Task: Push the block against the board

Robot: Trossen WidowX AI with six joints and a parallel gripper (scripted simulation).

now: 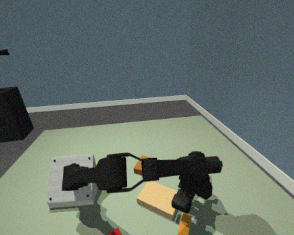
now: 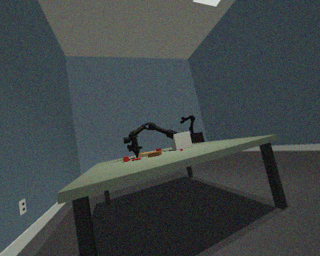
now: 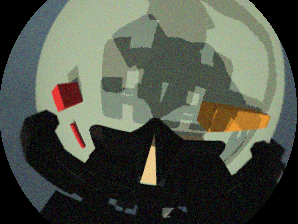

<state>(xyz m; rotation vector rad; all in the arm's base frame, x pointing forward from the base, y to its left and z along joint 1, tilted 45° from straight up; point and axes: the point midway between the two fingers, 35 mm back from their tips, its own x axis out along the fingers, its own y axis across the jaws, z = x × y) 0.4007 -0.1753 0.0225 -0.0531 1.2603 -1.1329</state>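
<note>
Right now my gripper tip is 100 mm past the tan block, 30 mm to the right of it and 10 mm below it. Also, from my gripper tip: thin red strip (210 mm to the left, 60 mm ahead); then orange board (150 mm to the right, 90 mm behind, 10 mm above).
</note>
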